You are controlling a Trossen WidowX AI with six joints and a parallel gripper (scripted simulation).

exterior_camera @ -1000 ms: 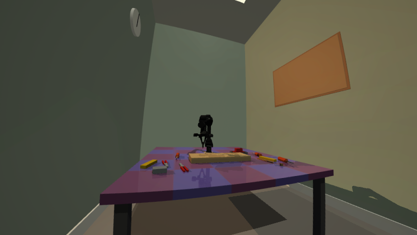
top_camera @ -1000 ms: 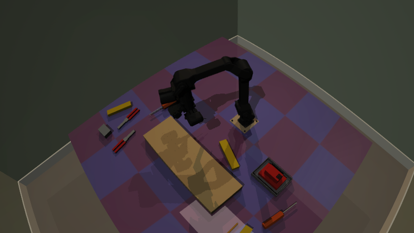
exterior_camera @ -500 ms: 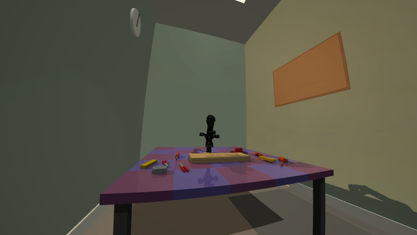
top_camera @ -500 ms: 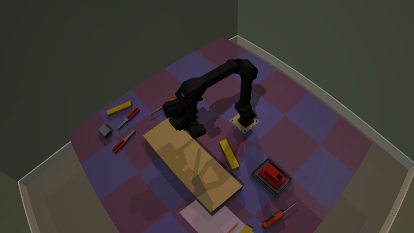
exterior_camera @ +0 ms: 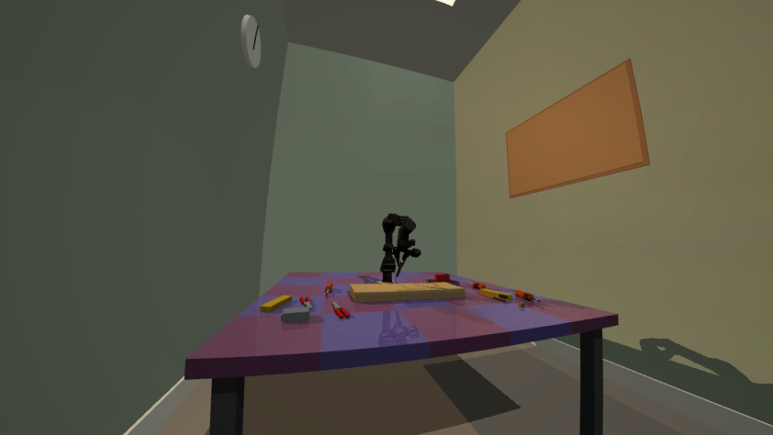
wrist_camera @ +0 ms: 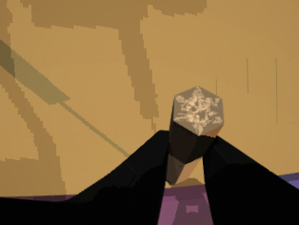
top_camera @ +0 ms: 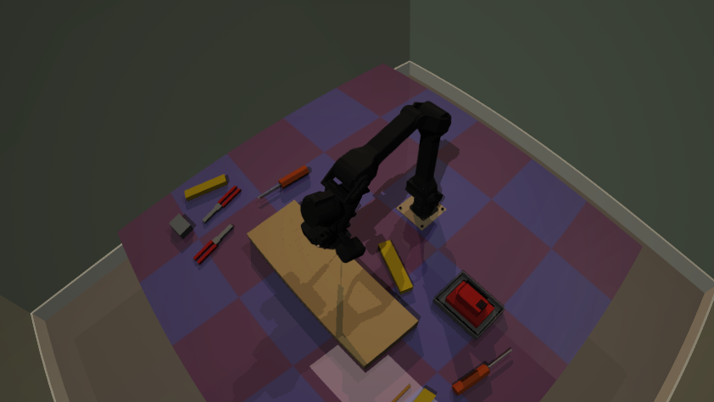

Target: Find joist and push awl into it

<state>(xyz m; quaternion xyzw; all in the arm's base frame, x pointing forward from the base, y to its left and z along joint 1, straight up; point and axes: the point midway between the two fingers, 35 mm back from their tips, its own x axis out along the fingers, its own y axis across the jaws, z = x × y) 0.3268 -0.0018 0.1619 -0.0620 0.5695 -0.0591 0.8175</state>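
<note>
My gripper tip is 2 cm past the awl, 1 cm to the left of it and 4 cm above it. The rest, counted from my gripper tip: stud finder: 22 cm behind, 35 cm to the left, 8 cm below; grey tray: 22 cm behind, 33 cm to the left, 12 cm below; grey block: 32 cm ahead, 42 cm to the right, 12 cm below.
</note>
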